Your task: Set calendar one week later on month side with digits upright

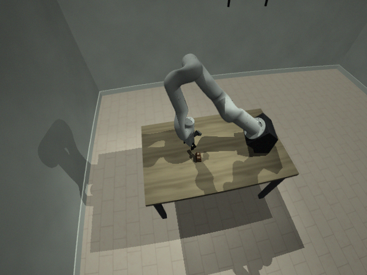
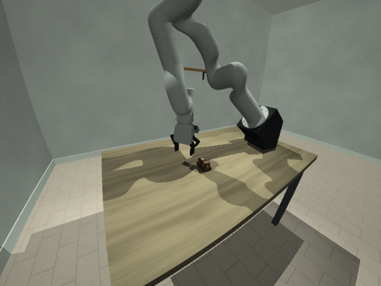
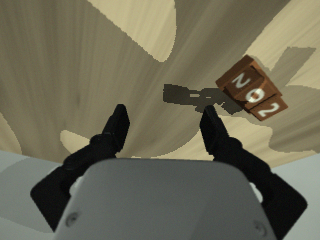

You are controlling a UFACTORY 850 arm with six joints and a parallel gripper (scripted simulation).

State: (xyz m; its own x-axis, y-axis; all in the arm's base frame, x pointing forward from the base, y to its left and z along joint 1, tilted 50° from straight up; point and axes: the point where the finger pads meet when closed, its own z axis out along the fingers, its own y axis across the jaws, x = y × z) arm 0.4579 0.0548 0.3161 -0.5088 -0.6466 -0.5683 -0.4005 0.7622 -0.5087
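The brown digit cube lies 70 mm behind my hand, 70 mm to the left of it and 40 mm below it. The rest, counted from my hand: brown tray 80 mm behind, 90 mm to the left, 60 mm below.
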